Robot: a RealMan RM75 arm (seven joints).
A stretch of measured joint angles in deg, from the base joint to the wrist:
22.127 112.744 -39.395 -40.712 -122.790 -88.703 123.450
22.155 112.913 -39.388 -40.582 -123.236 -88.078 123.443
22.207 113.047 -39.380 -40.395 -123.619 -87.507 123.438
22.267 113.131 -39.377 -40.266 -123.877 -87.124 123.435
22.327 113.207 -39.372 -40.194 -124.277 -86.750 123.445
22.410 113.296 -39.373 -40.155 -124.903 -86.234 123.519
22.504 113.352 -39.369 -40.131 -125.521 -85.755 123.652
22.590 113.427 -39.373 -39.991 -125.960 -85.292 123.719
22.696 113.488 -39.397 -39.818 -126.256 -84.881 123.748
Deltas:
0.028 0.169 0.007 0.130 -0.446 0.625 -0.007
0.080 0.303 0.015 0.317 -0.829 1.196 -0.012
0.140 0.387 0.018 0.446 -1.087 1.579 -0.015
0.200 0.463 0.023 0.518 -1.487 1.953 -0.005
0.283 0.552 0.022 0.557 -2.113 2.469 0.069
0.377 0.608 0.026 0.581 -2.731 2.948 0.202
0.463 0.683 0.022 0.721 -3.170 3.411 0.269
0.569 0.744 -0.002 0.894 -3.466 3.822 0.298

